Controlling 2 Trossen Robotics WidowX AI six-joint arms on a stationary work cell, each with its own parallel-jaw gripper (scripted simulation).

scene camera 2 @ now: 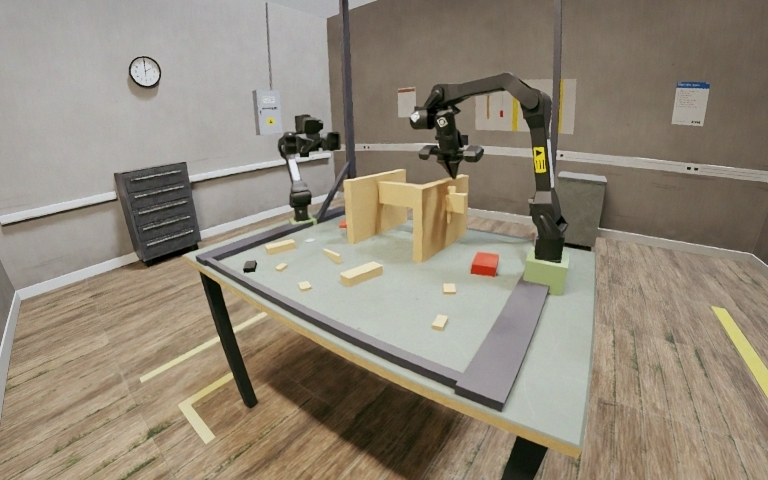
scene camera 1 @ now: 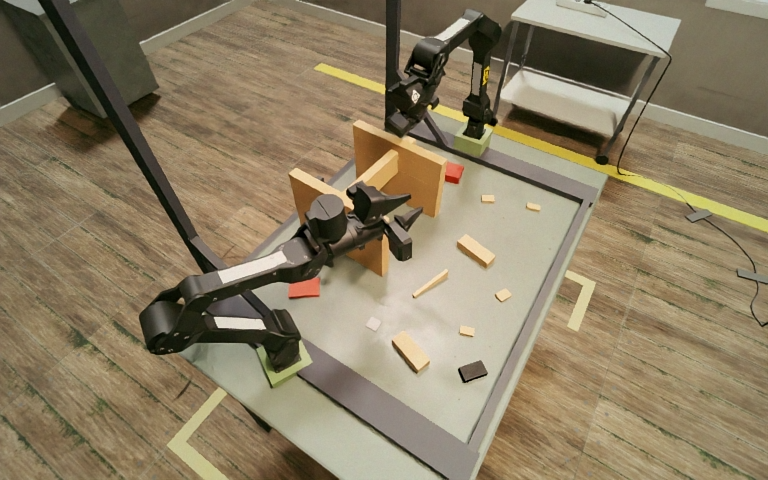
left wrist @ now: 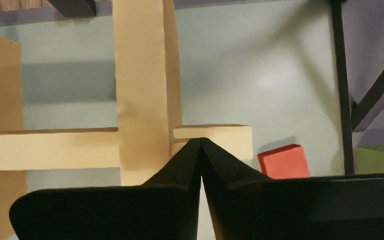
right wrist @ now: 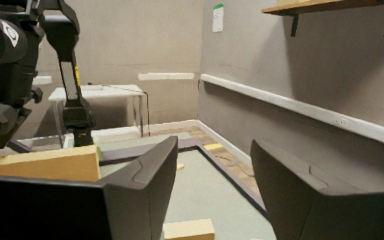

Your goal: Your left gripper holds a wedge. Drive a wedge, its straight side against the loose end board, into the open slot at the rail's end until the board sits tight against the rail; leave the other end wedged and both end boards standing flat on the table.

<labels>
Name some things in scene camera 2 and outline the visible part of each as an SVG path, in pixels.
My left gripper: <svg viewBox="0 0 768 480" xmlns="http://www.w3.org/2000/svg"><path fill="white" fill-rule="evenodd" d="M457 129L446 133L436 132L435 140L438 140L440 150L435 150L438 146L427 144L419 150L420 160L428 160L430 155L436 155L437 163L441 164L452 179L456 179L459 164L463 159L466 162L476 163L484 155L484 150L481 146L469 146L465 152L463 149L460 149L464 145L468 146L468 135L461 135Z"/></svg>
My right gripper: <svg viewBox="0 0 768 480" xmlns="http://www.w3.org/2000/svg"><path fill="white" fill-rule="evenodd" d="M283 137L284 154L286 155L297 154L297 152L319 151L319 148L322 148L322 151L341 149L340 133L325 132L321 133L320 137L318 130L319 132L323 130L324 122L315 117L303 118L302 134L297 134L296 137L295 135L285 135Z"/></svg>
A rail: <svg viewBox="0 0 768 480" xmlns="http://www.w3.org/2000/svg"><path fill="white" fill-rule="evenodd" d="M446 193L446 211L467 212L468 194ZM379 182L379 203L413 208L413 188L421 185Z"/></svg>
An end board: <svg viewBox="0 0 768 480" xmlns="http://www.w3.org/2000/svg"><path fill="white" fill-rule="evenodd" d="M468 175L457 175L455 180L452 180L450 177L413 188L413 261L423 263L466 234L467 212L464 214L453 212L451 223L448 223L446 193L448 192L448 186L457 187L456 192L468 194Z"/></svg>
</labels>
